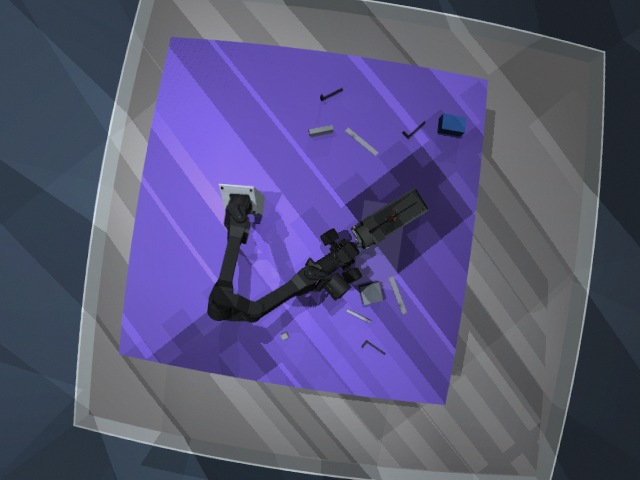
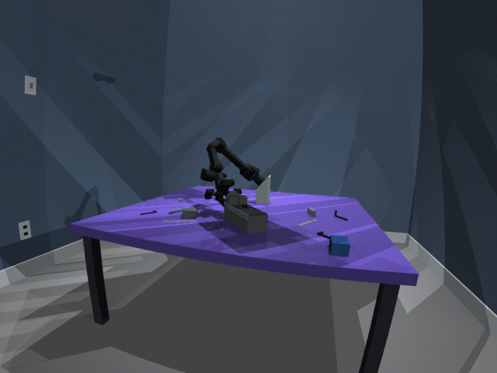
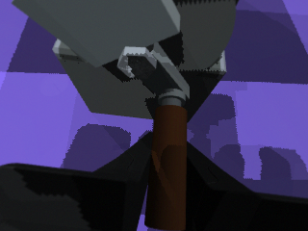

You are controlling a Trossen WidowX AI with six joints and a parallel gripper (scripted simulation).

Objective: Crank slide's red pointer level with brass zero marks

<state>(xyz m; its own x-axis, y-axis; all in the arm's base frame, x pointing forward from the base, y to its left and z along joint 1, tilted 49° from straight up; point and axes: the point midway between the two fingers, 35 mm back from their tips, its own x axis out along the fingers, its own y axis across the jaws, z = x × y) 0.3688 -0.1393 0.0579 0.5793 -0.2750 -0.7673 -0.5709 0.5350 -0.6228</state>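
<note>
Right now the brown crank handle is 3 cm above my gripper tip, 1 cm to the right of it and 1 cm behind it. Also, from my gripper tip: dark L-shaped key: 36 cm to the right, 9 cm ahead, 4 cm below; then red pointer: 11 cm ahead, 10 cm to the left, 4 cm above; then grey block: 16 cm to the right, 8 cm ahead, 2 cm below.
</note>
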